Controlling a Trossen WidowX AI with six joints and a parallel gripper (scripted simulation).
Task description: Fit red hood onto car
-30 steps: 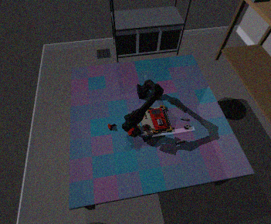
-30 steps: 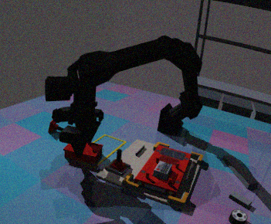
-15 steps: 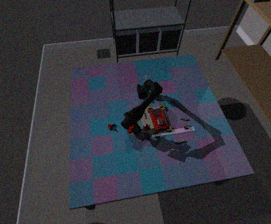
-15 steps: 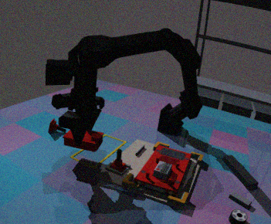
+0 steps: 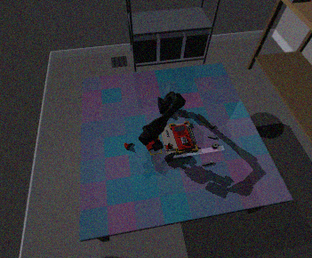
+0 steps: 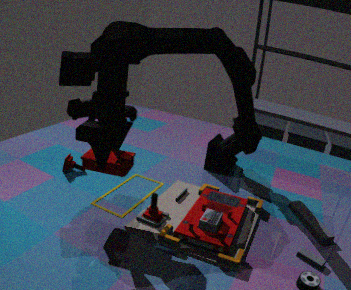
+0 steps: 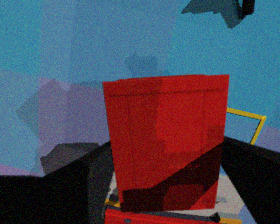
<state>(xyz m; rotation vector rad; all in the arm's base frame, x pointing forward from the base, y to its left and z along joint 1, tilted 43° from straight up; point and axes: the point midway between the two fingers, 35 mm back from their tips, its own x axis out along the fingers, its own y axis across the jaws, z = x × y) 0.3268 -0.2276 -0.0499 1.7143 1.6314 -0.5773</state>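
The grey engine block is 1 cm ahead of my gripper tip, 24 cm to the left of it and 7 cm below it. From my gripper tip the other things lie so: red hood 1 cm above; then white jig board 3 cm behind, 22 cm to the left, 9 cm below; then small wheel 10 cm ahead, 43 cm to the left, 9 cm below.
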